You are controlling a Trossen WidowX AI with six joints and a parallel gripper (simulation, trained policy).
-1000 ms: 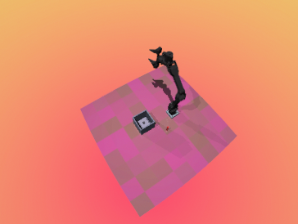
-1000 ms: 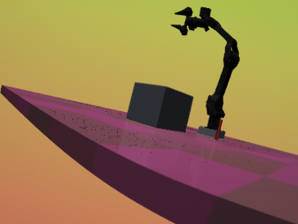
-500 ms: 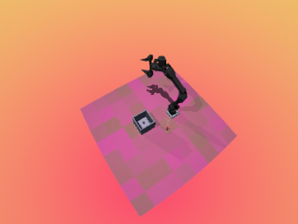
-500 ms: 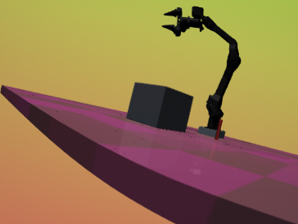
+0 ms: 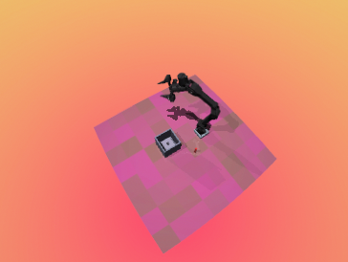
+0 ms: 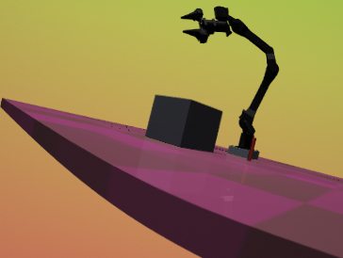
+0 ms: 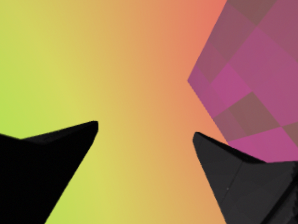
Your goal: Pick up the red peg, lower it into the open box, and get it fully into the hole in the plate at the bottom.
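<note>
Right now my gripper tip is 11 cm past the red peg, 39 cm to the right of it and 45 cm above it. Round my gripper tip: light grey plate (6 cm ahead, 22 cm to the left, 44 cm below).
</note>
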